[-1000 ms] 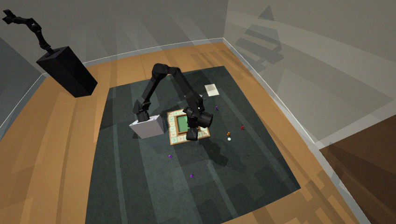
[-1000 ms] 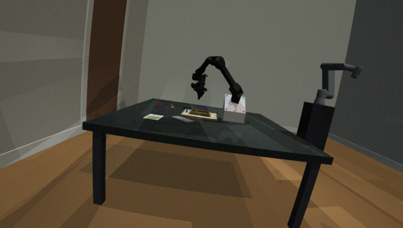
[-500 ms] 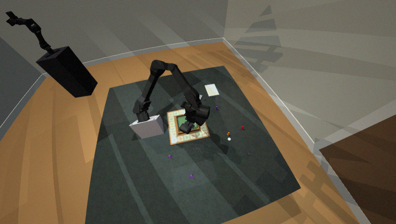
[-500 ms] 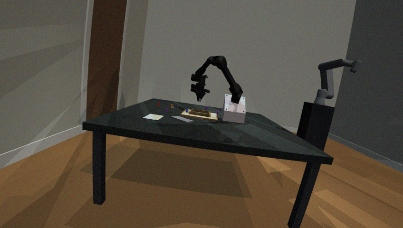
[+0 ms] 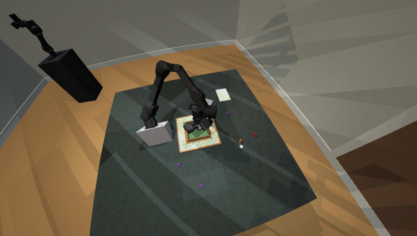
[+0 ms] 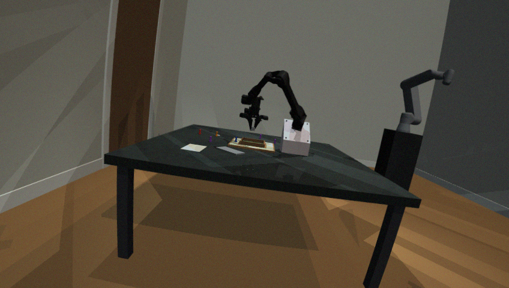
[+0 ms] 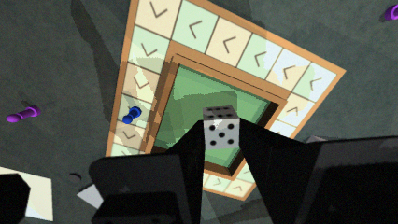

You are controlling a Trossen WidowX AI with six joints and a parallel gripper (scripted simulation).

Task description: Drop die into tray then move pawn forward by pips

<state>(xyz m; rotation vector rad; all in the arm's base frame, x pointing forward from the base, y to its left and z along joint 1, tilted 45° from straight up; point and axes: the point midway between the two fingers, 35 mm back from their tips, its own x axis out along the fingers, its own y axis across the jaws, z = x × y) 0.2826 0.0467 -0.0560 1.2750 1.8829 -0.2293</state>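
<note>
The blue pawn is 9 cm ahead of my gripper tip, 7 cm to the left of it and 7 cm below it. The rest, counted from my gripper tip: green dice tray (9 cm below, 4 cm to the left, 2 cm behind); white token (27 cm ahead, 12 cm to the right, 10 cm below); white die (right at my gripper tip).
</note>
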